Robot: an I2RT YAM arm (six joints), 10 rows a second.
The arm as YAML. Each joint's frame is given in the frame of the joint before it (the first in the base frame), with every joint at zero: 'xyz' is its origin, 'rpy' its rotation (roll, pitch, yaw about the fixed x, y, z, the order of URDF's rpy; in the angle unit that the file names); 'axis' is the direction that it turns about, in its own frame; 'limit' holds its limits. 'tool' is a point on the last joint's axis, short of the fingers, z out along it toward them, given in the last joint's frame.
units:
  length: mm
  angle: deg
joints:
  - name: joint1
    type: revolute
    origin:
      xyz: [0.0, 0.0, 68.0]
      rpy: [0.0, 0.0, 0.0]
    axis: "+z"
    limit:
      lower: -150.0
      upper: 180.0
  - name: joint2
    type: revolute
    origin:
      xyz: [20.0, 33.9, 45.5]
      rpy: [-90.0, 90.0, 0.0]
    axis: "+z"
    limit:
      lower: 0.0
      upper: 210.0
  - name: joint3
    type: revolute
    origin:
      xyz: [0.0, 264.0, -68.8]
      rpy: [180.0, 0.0, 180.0]
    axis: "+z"
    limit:
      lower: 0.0
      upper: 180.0
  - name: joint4
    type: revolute
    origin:
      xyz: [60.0, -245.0, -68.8]
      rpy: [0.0, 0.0, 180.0]
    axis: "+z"
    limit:
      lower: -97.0
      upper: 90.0
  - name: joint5
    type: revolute
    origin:
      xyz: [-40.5, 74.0, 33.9]
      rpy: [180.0, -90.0, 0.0]
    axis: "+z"
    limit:
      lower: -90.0
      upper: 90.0
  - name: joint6
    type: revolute
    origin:
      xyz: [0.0, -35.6, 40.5]
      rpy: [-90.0, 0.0, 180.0]
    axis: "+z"
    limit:
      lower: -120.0
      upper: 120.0
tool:
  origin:
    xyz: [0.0, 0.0, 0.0]
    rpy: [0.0, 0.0, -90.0]
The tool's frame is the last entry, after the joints.
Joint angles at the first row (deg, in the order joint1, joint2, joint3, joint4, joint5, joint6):
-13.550, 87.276, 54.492, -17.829, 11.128, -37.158
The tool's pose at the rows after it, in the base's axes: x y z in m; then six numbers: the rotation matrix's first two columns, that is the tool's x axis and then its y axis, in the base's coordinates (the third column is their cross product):
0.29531, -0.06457, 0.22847, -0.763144, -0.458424, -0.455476, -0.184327, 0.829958, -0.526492
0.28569, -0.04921, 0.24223, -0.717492, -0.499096, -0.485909, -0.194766, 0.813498, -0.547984
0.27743, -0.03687, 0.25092, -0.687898, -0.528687, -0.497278, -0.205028, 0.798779, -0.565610
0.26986, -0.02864, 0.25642, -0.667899, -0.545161, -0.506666, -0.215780, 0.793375, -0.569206
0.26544, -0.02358, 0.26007, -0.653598, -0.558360, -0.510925, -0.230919, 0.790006, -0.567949
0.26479, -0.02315, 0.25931, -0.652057, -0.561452, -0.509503, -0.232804, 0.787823, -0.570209
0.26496, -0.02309, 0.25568, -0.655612, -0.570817, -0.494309, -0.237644, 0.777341, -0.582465
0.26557, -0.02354, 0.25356, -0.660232, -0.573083, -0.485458, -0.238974, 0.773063, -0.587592
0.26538, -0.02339, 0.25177, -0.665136, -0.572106, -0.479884, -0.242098, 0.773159, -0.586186
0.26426, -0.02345, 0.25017, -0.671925, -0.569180, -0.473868, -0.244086, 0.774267, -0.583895
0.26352, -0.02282, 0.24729, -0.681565, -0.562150, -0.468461, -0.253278, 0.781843, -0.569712
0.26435, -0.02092, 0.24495, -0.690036, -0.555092, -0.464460, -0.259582, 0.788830, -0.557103
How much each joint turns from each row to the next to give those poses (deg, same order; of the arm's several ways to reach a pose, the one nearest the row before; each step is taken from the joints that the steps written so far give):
2.522, -4.944, -1.317, -0.044, 0.028, -0.245
2.647, -4.346, -1.276, -0.037, 0.256, -0.216
2.360, -3.141, -0.897, -0.565, 0.857, -0.108
1.578, -2.421, -0.691, -0.942, 0.138, 0.174
0.967, -1.358, -0.144, -0.974, -0.340, -0.069
0.092, -0.155, -0.295, 0.196, 0.065, -0.159
0.115, 0.231, -0.626, 0.640, 0.759, -0.753
-0.033, 0.306, -0.211, 0.265, 0.434, -0.298
0.051, 0.139, -0.173, -0.151, 0.161, 0.064
-0.001, -0.060, -0.233, -0.382, 0.197, 0.152
0.087, 0.235, -0.108, -0.890, -0.308, 0.619
0.419, 0.546, 0.166, -0.704, -0.008, 0.849

